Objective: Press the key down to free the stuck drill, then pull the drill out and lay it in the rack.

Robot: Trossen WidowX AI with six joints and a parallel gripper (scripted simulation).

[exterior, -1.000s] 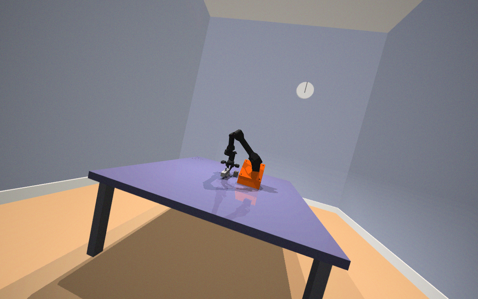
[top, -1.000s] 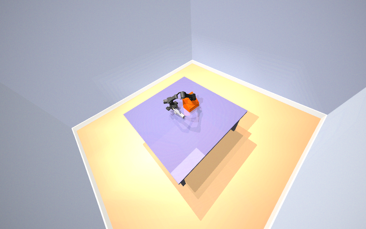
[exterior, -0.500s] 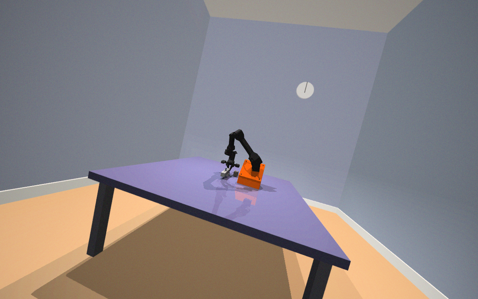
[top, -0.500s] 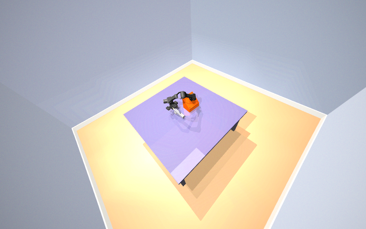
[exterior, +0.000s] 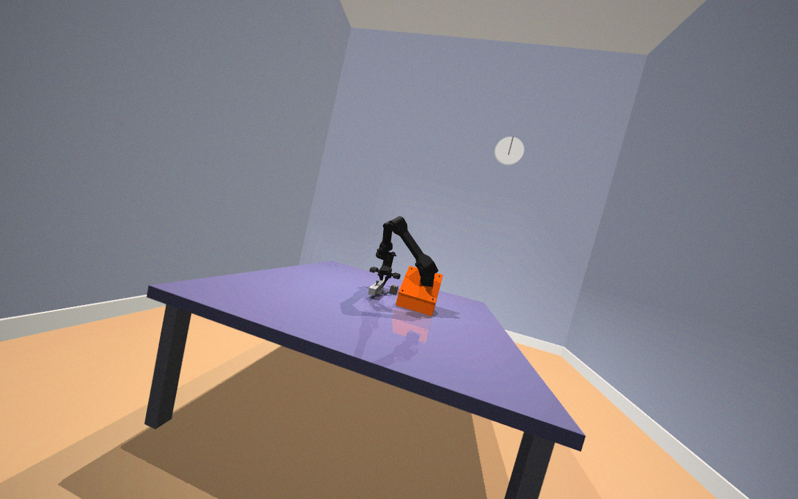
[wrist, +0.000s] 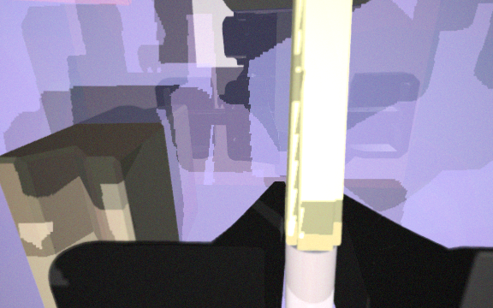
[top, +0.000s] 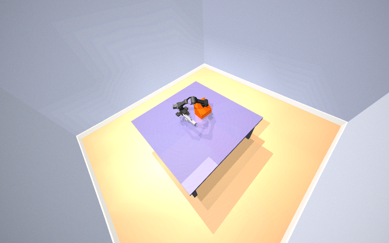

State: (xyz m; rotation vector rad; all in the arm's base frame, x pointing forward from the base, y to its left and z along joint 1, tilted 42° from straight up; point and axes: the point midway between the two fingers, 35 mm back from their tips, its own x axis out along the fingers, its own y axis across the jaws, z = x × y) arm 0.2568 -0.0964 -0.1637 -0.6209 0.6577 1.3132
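Right now my gripper tip is 8 cm past the rack and 1 cm to the left of it. Also, from my gripper tip: drill (4 cm to the left, 3 cm above).
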